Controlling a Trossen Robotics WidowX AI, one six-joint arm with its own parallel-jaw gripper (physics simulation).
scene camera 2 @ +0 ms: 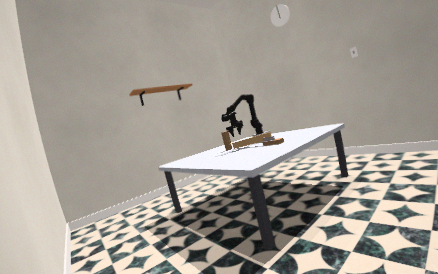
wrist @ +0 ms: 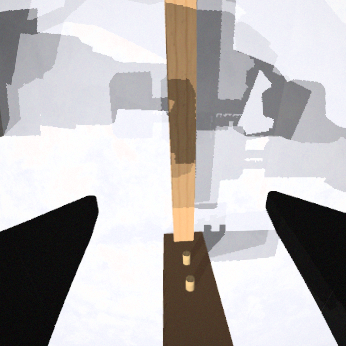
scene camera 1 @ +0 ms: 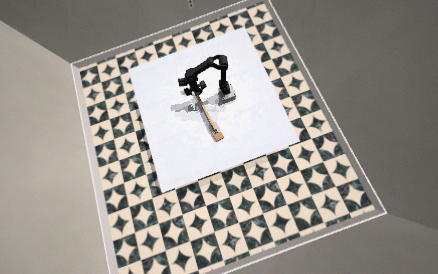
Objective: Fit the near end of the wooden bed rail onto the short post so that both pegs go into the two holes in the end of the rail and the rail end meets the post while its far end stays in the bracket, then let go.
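Frame: origin at the arm's base, x ahead, y left, z up, level; centimetres.
Seen in the pictures: gripper, fingertip midpoint: [scene camera 2: 236, 135] [wrist: 183, 201]; arm's base, origin of the base link: [scene camera 2: 259, 133] [scene camera 1: 226, 91].
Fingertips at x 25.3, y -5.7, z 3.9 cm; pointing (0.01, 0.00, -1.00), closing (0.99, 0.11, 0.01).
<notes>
Offsets run from my fingertips to a thing's top centre. "spot": to the spot under its first point. Level surfaces: height alone.
The wooden bed rail [scene camera 1: 207, 115] [scene camera 2: 249, 141] [wrist: 182, 190] lies lengthwise, its near end close to the short post {spot: dy -11.3, dx +4.8, dz -3.2 cm} [scene camera 2: 226, 141] [wrist: 187, 320]. Two light pegs [wrist: 186, 258] [wrist: 190, 284] stick out of the post's dark face and show in the wrist view, outside the rail. Whether the rail end touches the post is unclear. The rail's far end is at the grey bracket [scene camera 2: 268, 139] on a wooden block {dy +36.9, dx -4.5, dz -8.3 cm} [scene camera 1: 218, 136] [scene camera 2: 276, 142]; how it sits there is too small to tell. My gripper [scene camera 1: 195, 91] [scene camera 2: 235, 134] [wrist: 183, 201] is open and empty above the rail's near end, one finger to each side.
The white table top {dz -11.8 cm} [scene camera 1: 175, 165] [scene camera 2: 210, 164] carries the parts and the arm's base [scene camera 1: 228, 96]. The raised arm [scene camera 1: 209, 64] [scene camera 2: 246, 97] stands beside the rail. Shadows fall across the table near the rail. A wall shelf [scene camera 2: 161, 89] hangs beyond the table.
</notes>
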